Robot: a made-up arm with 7 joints. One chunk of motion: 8 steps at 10 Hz.
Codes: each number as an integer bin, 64 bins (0 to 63) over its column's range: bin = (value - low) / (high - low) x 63, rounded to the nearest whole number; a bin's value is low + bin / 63 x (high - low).
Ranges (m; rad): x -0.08..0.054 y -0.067..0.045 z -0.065..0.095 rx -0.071..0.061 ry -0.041..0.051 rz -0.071..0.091
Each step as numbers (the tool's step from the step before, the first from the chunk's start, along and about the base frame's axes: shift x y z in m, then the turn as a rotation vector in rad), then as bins.
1 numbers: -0.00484 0.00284 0.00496 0.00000 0.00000 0.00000
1 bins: 35 39 28 34 28 28
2 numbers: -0.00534 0.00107 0.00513 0.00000 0.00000 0.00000
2 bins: 35 38 28 34 28 28
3 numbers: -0.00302 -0.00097 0.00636 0.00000 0.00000 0.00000
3 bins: 36 37 28 34 28 28
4 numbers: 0.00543 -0.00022 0.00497 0.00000 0.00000 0.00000
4 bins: 40 38 28 34 28 28
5 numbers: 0.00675 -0.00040 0.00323 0.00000 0.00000 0.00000
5 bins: 41 37 27 34 28 28
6 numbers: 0.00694 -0.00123 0.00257 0.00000 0.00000 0.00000
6 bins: 41 37 27 34 28 28
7 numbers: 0.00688 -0.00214 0.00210 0.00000 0.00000 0.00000
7 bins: 41 36 26 34 28 28
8 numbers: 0.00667 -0.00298 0.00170 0.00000 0.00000 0.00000
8 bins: 41 36 26 34 28 28
